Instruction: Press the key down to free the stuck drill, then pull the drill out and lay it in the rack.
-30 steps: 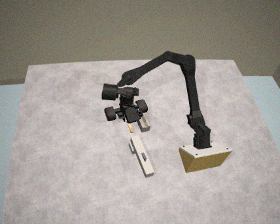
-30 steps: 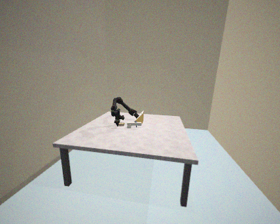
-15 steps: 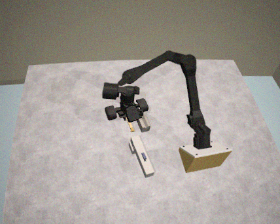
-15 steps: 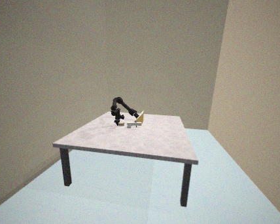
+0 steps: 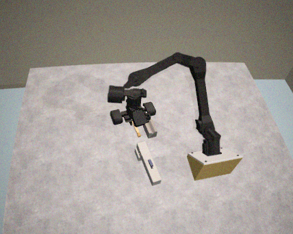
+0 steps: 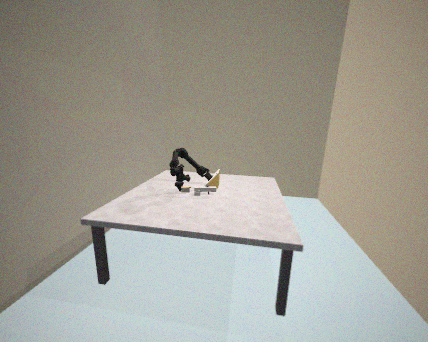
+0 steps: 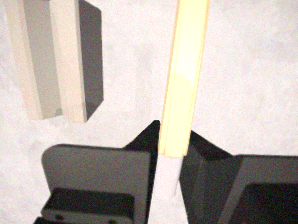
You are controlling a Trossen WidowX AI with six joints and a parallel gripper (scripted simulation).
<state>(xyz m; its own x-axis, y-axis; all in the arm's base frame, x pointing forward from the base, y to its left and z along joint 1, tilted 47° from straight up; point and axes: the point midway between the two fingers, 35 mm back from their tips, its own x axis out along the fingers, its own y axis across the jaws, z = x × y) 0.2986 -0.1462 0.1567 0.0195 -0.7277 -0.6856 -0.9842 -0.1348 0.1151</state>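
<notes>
The drill lies 10 mm behind my gripper tip, 40 mm to the left of it and 30 mm above it. The rest, counted from my gripper tip: rack 80 mm behind, 30 mm to the left, 10 mm below; blue key 40 mm behind, 230 mm to the left, 20 mm above; holder block 30 mm behind, 200 mm to the left, 10 mm above.
</notes>
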